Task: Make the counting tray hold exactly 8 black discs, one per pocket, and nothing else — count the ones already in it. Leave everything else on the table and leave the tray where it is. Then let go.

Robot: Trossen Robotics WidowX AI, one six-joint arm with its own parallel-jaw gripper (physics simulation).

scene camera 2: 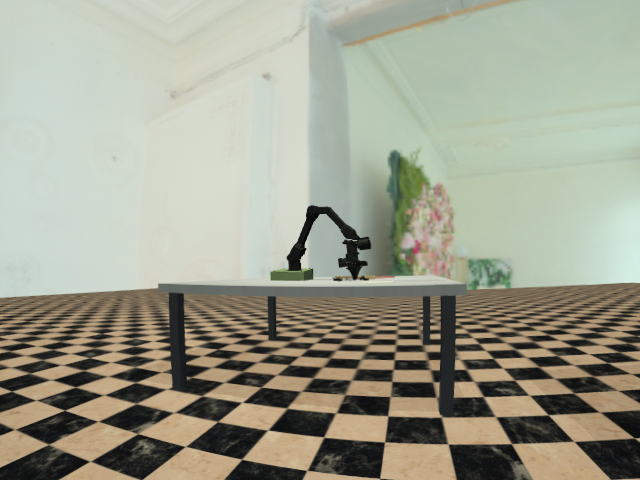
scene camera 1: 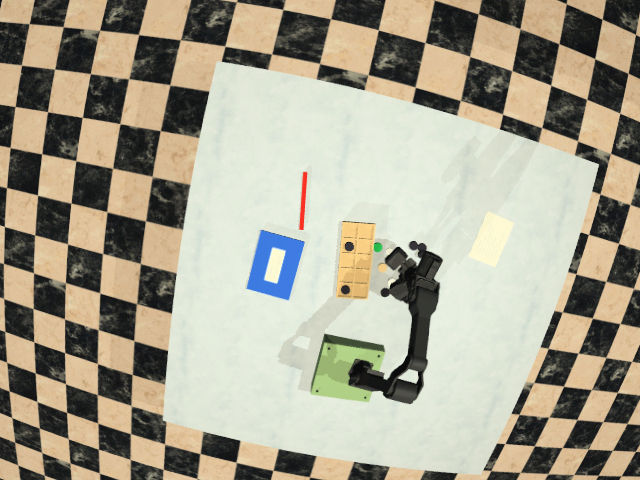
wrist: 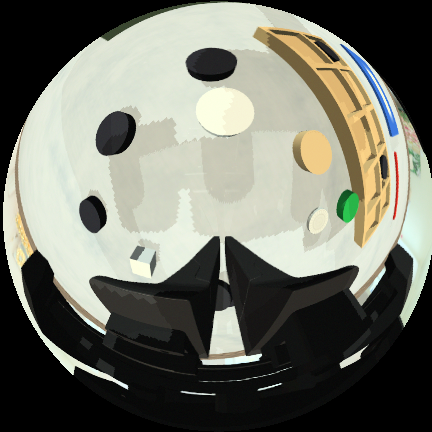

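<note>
The tan counting tray (scene camera 1: 364, 232) (wrist: 350, 100) has two columns of pockets. Two pockets each hold a black disc, one near the far end (scene camera 1: 349, 246) (wrist: 384, 166) and one at the end nearer the arm's base (scene camera 1: 345, 289) (wrist: 327, 50). My gripper (scene camera 2: 354, 279) (wrist: 221, 241) is shut with a narrow gap, tips low over the table to the tray's right in scene camera 1. A black disc (wrist: 222, 295) shows through the gap, beyond the fingers. Loose black discs (wrist: 211, 64) (wrist: 116, 133) (wrist: 93, 214) lie on the table; two more (scene camera 1: 413, 245) (scene camera 1: 421, 248) lie close together, partly hidden.
Green (scene camera 1: 377, 246) (wrist: 348, 206), tan (scene camera 1: 382, 267) (wrist: 312, 152), large cream (wrist: 225, 112) and small white (wrist: 318, 221) discs lie beside the tray. A pale cube (wrist: 143, 261), a blue panel (scene camera 1: 289, 258), a red stick (scene camera 1: 303, 201) and a paper card (scene camera 1: 491, 239) are on the table.
</note>
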